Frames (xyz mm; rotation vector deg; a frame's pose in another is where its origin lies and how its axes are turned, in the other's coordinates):
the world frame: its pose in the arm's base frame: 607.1 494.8 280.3 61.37 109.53 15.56
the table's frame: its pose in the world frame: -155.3 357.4 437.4 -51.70 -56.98 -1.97
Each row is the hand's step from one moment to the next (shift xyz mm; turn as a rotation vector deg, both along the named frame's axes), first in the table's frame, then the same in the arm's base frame.
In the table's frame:
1: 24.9 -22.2 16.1 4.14 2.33 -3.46
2: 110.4 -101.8 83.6 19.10 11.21 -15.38
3: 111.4 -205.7 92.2 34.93 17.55 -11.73
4: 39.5 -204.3 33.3 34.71 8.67 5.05
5: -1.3 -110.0 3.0 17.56 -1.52 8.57
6: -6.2 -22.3 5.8 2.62 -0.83 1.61
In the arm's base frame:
1: 33.0 -9.5 -13.9 -0.27 4.69 -3.53
2: 155.7 -47.4 -55.2 -0.93 21.93 -15.66
3: 185.9 -136.5 -100.2 10.72 34.46 -19.07
4: 95.9 -159.7 -98.5 24.59 23.61 -11.97
5: 26.0 -94.3 -50.4 18.08 5.79 -4.87
6: 5.1 -23.1 -3.4 3.07 0.29 -0.80

